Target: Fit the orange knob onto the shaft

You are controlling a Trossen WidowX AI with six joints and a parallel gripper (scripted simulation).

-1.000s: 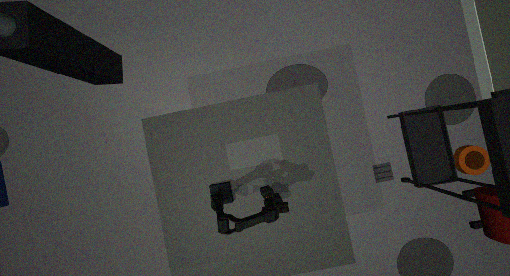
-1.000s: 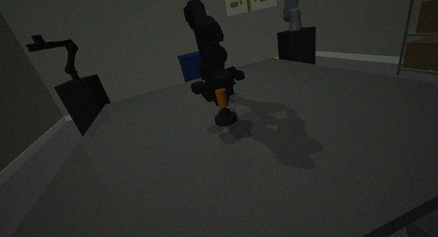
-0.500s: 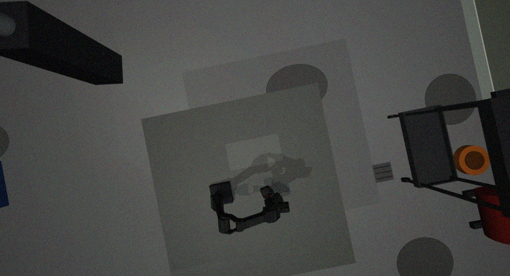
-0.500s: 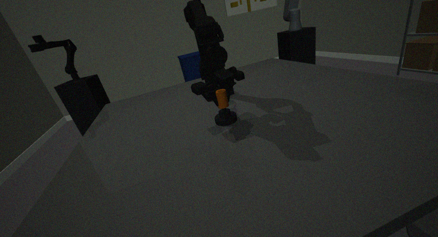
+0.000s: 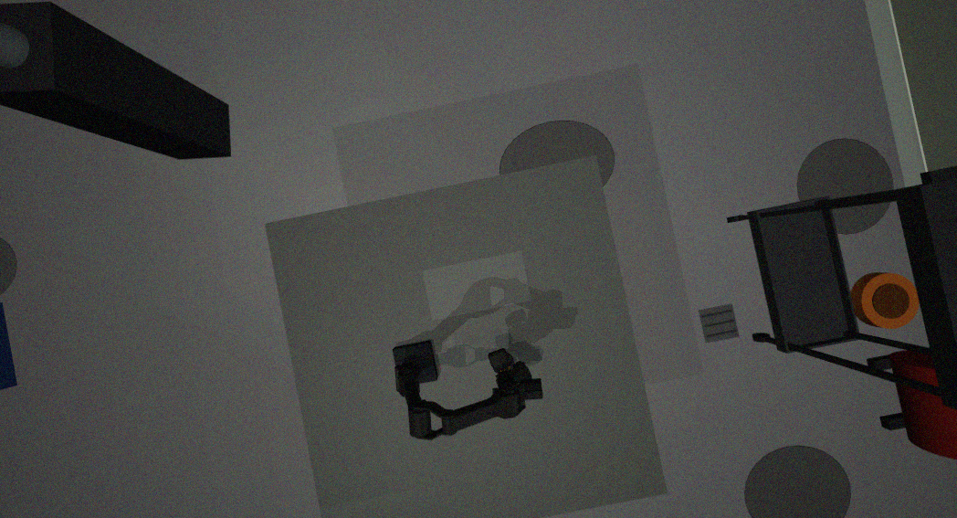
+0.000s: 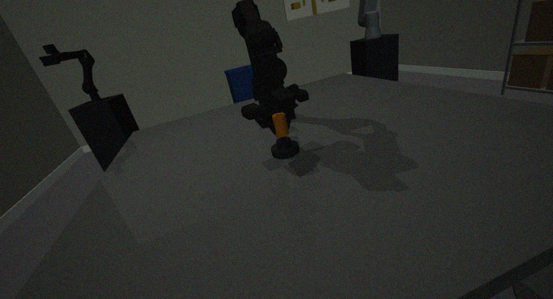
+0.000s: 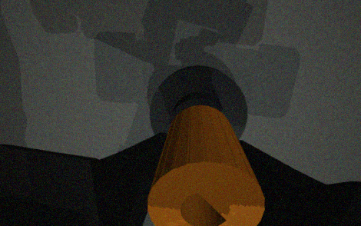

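Now: the orange knob 2 cm above my gripper tip. Also, from my gripper tip: dark round pedestal 4 cm below.
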